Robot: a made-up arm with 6 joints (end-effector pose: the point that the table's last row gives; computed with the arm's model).
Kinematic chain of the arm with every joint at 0, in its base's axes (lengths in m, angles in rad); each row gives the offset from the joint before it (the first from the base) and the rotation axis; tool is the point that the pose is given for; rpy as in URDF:
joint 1: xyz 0 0 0.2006 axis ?
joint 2: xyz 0 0 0 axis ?
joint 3: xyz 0.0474 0 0.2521 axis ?
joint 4: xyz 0.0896 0 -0.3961 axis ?
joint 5: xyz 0 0 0 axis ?
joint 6: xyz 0.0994 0 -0.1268 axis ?
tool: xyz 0 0 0 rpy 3.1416 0 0
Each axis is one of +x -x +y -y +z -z.
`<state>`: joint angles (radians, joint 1 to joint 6).
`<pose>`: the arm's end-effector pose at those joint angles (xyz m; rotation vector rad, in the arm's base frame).
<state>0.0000 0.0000 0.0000 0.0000 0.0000 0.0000</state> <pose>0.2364 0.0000 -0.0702 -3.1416 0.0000 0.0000</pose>
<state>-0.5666 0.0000 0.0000 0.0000 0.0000 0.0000</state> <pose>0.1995 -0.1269 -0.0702 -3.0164 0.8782 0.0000</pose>
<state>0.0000 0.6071 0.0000 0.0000 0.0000 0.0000</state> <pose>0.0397 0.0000 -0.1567 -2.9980 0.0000 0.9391</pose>
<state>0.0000 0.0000 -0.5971 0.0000 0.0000 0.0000</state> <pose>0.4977 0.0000 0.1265 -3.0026 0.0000 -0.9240</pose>
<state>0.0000 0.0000 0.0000 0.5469 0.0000 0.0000</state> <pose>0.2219 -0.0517 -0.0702 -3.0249 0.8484 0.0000</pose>
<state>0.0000 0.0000 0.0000 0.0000 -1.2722 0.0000</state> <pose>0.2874 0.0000 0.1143 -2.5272 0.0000 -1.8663</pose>
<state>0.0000 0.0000 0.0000 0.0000 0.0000 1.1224</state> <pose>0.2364 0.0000 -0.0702 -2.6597 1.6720 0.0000</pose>
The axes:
joint 1: +z
joint 2: +y
joint 3: +y
joint 4: -z
joint 5: +y
joint 6: -z

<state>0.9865 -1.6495 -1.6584 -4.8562 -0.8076 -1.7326</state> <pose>-0.1072 -0.4497 0.6156 -0.3327 1.0155 -2.2143</pose>
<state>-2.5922 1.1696 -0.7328 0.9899 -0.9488 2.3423</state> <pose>-0.2811 -0.0143 -0.1725 -2.3375 -0.6440 0.4797</pose>
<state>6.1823 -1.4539 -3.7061 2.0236 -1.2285 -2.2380</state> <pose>-0.5571 -0.0817 0.1072 1.4137 0.8028 -1.8543</pose>
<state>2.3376 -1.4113 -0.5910 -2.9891 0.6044 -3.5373</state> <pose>-0.1614 0.1654 0.5930 -0.2352 -0.5240 -1.0693</pose>
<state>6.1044 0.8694 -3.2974 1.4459 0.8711 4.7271</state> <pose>0.5186 -0.0604 0.8017 -1.1725 -1.1736 -2.6088</pose>
